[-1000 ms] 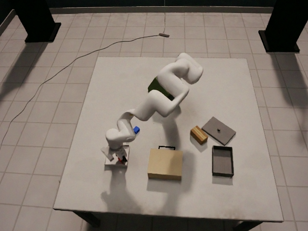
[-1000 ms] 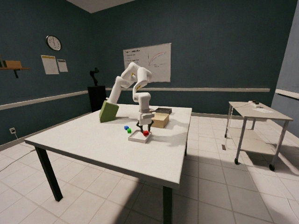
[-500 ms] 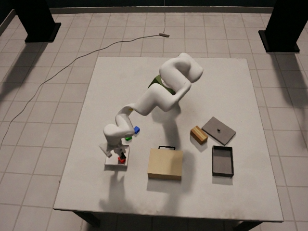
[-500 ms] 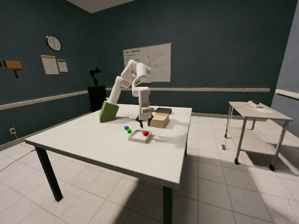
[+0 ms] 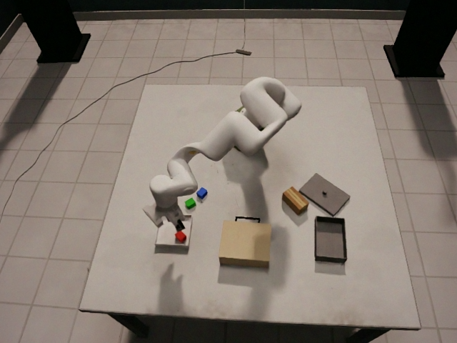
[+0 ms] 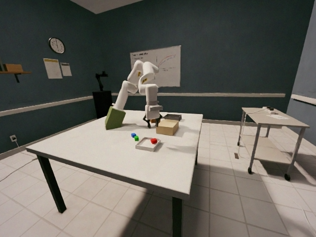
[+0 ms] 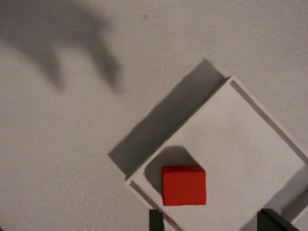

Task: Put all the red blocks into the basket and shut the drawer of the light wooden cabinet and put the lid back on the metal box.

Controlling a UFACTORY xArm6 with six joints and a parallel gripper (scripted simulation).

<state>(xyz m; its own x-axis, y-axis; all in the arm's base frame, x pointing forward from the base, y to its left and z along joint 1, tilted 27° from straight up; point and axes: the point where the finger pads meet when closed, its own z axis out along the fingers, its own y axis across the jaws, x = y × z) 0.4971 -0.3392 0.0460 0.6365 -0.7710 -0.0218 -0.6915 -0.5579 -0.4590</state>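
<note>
Now: the grey metal lid 63 cm to the left of my hand, 22 cm behind it and 14 cm below it. The rest, counted from my hand: blue block (22 cm behind, 14 cm below, 8 cm to the left); light wooden cabinet (28 cm to the left, 12 cm below, 3 cm ahead); white basket (14 cm below, 3 cm to the right, 3 cm behind).
</note>
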